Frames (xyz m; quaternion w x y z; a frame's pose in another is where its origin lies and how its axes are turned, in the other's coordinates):
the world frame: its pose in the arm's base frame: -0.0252 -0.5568 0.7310 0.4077 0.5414 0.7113 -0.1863
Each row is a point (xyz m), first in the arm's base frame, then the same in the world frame.
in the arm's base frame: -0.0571 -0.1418 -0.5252
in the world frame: 1.2412 -0.1081 0.4461
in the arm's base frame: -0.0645 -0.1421 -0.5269
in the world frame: 1.2429 -0.1154 0.4446
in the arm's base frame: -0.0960 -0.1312 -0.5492
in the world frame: 1.2697 -0.1446 0.4383
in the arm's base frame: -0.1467 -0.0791 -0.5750
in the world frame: 1.3262 -0.1780 0.3977
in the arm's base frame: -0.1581 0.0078 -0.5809
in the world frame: 1.3854 -0.1596 0.3355
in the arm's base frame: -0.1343 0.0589 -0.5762
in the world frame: 1.4114 -0.1192 0.3056
